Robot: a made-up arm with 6 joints.
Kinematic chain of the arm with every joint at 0, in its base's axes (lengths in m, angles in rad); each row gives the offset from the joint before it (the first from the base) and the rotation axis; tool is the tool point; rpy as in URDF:
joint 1: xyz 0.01 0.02 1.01 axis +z
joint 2: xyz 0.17 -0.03 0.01 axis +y
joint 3: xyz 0 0.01 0.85 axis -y
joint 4: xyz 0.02 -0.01 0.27 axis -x
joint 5: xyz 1.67 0 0.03 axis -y
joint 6: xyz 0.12 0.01 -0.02 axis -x
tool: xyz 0 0.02 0.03 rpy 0.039 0.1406 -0.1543
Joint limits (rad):
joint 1: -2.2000..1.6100
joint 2: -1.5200..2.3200
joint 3: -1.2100..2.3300
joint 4: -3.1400..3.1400
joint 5: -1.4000..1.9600
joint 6: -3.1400..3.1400
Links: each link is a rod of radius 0.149 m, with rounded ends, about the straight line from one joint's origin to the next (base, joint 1, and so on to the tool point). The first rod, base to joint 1, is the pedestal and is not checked.
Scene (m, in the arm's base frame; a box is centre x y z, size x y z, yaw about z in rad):
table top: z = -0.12
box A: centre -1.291 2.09 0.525 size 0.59 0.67 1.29 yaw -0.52
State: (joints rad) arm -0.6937 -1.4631 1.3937 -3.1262 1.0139 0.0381
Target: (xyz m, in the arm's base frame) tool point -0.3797 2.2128 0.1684
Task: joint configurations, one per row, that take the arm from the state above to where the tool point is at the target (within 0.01 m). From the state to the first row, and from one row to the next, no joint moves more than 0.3 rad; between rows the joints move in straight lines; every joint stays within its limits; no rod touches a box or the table.
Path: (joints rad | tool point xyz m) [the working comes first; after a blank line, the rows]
Joints at the target: -1.4238 -1.5200 2.0558 -3.1283 0.6571 0.0956
Straight joint move there: touches box A.

1: -0.9207 -1.3792 1.4193 -3.1308 1.0355 -0.0111 | -1.4609 1.8534 1.6438
2: -1.1477 -1.2953 1.4449 -3.1354 1.0572 -0.0602 | -0.9881 2.0928 1.8109
3: -1.3747 -1.2113 1.4706 -3.1400 1.0788 -0.1094 | -0.4819 2.2046 1.9740
4: -1.3992 -1.3657 1.7632 -3.1341 0.8680 -0.0069 | -0.4637 2.3977 1.0733
5: -1.4238 -1.5200 2.0558 -3.1283 0.6571 0.0956 | -0.3796 2.2128 0.1683

